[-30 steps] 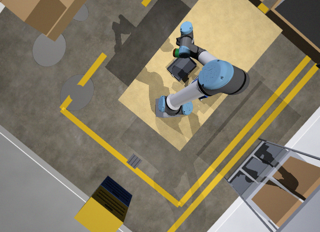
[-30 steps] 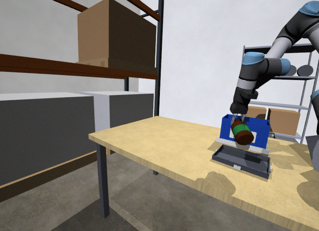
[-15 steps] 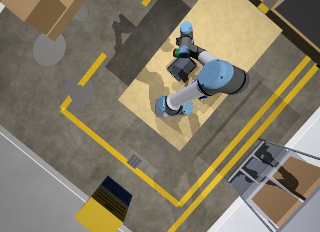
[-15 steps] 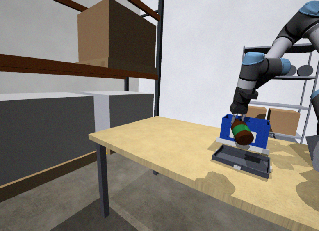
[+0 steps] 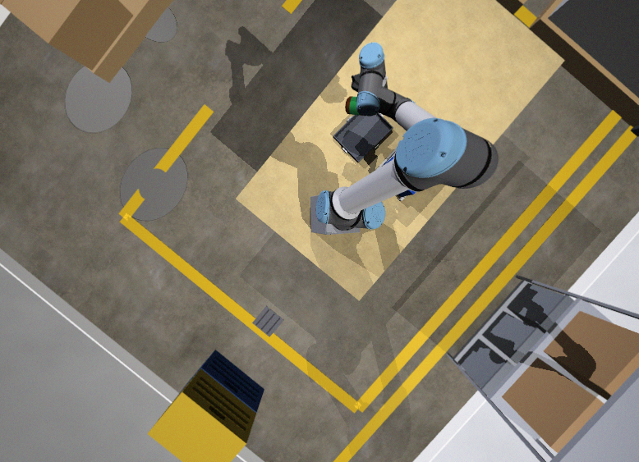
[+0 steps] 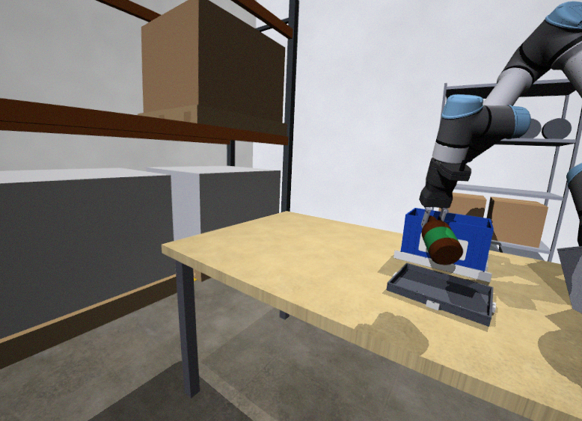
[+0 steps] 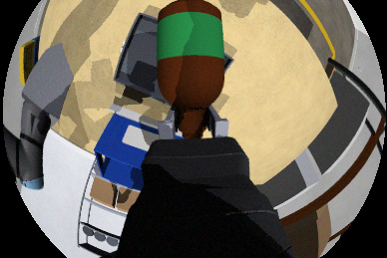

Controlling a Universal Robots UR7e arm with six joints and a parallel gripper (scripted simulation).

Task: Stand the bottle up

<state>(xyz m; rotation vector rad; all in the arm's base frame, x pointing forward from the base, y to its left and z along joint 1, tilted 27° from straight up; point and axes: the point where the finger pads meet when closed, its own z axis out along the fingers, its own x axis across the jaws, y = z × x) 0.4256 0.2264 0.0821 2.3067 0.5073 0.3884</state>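
The bottle is 20 mm behind my hand, 40 mm to the left of it and 20 mm below it. Also, from my hand: dark grey tray: 50 mm behind, 10 mm to the right, 190 mm below; then blue crate: 40 mm behind, 300 mm to the right, 120 mm below.
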